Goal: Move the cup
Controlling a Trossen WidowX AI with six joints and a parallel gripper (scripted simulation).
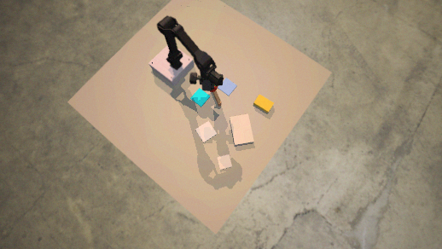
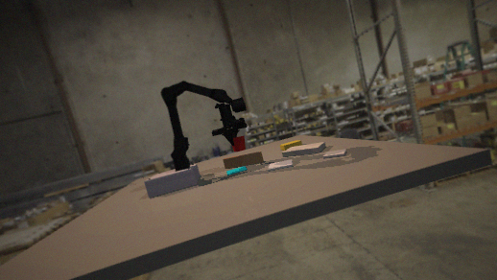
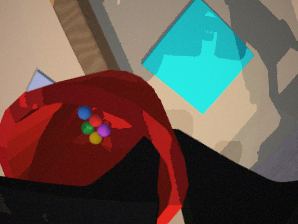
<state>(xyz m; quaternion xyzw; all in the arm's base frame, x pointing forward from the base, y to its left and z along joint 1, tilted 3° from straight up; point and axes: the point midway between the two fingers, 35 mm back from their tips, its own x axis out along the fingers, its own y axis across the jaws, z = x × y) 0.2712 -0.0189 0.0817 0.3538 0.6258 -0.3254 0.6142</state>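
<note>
My gripper tip is 120 mm above the cyan pad, 60 mm to the left of it and 30 mm past it. Round my gripper tip: wooden bar (100 mm below, 30 mm ahead, 20 mm to the left); light blue pad (120 mm below, 110 mm to the left, 80 mm ahead); red cup (30 mm ahead, 20 mm to the left).
</note>
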